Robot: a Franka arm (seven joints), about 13 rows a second.
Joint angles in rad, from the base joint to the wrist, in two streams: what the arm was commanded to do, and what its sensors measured. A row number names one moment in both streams.
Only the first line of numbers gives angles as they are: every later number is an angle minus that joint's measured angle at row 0.
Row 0, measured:
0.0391, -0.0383, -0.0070, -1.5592, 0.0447, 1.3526, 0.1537
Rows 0 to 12, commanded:
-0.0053, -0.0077, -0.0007, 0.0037, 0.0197, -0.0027, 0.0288
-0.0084, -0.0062, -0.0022, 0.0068, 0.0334, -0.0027, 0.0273
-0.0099, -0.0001, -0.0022, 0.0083, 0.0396, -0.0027, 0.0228
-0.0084, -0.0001, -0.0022, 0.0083, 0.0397, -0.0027, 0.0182
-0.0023, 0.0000, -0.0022, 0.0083, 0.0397, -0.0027, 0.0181
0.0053, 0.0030, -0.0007, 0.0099, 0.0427, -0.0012, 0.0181
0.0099, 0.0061, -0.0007, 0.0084, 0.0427, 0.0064, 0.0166
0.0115, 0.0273, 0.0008, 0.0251, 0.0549, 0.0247, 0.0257
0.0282, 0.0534, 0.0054, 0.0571, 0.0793, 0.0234, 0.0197
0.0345, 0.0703, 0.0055, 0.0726, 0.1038, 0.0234, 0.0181
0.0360, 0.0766, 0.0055, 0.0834, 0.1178, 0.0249, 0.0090
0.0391, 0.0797, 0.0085, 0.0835, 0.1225, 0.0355, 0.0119
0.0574, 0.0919, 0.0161, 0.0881, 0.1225, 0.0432, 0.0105
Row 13, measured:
0.0337, 0.0576, 0.0133, 0.0417, 0.1010, 0.0431, 0.0018
